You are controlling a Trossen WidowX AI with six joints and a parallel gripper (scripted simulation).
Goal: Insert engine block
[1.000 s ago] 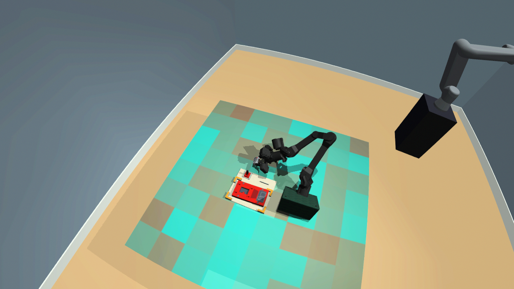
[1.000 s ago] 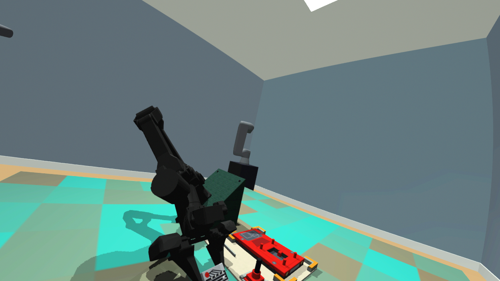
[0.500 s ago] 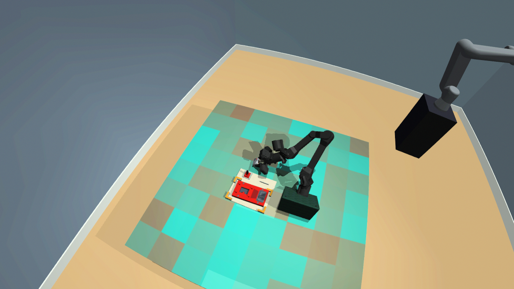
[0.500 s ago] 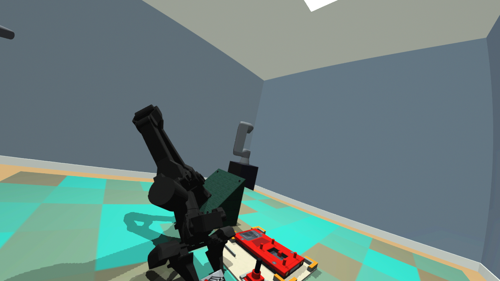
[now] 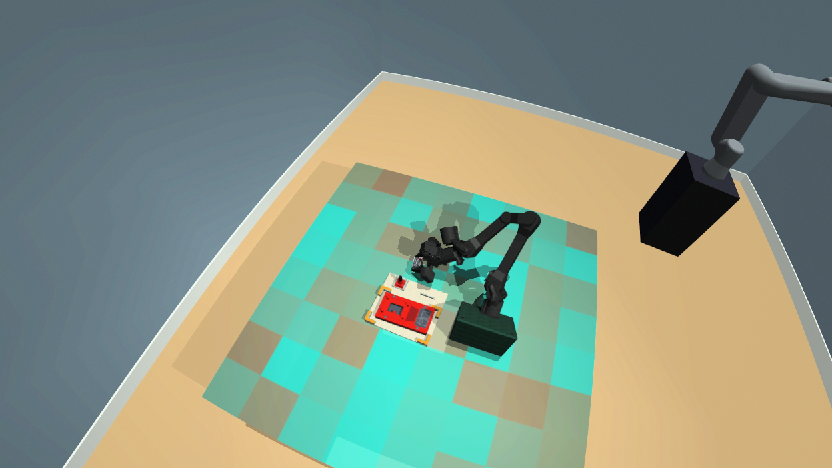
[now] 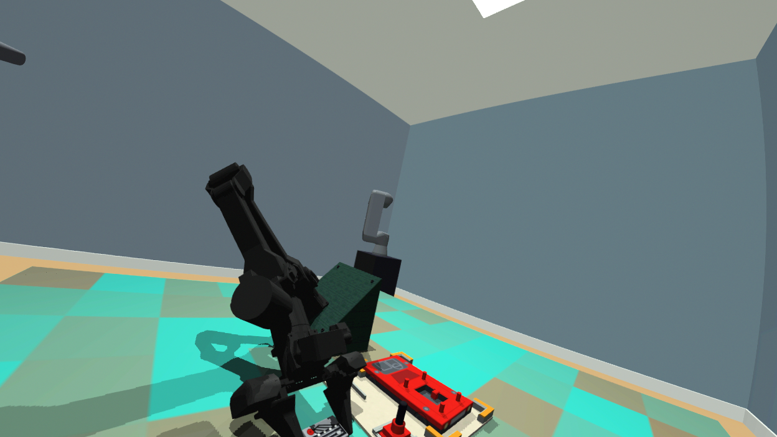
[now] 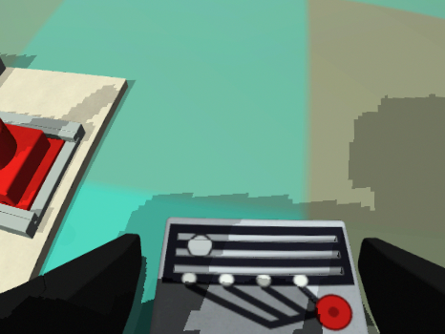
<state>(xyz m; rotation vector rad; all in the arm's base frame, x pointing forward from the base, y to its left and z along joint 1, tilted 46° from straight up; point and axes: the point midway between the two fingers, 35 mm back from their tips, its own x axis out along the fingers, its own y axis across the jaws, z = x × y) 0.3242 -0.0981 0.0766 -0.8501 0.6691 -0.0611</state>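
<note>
The engine block lies 1 cm behind my gripper tip.
</note>
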